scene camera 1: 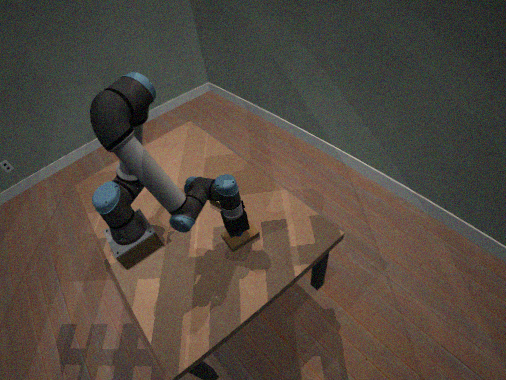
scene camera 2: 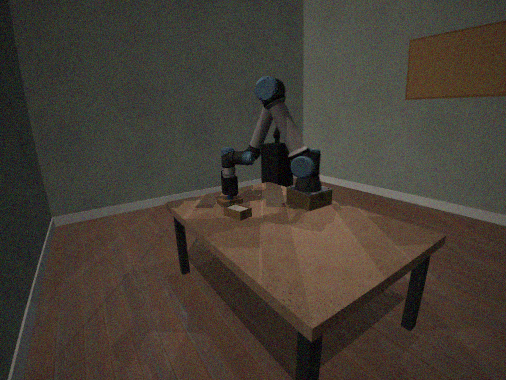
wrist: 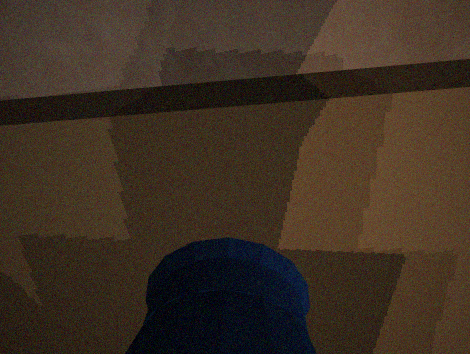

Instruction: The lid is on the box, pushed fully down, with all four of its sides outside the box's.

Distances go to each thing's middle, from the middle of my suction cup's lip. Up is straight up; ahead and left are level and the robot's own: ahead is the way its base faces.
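Scene:
At this moment, I find that the brown lid point(wrist: 350, 174) has my suction cup 2 cm above it.

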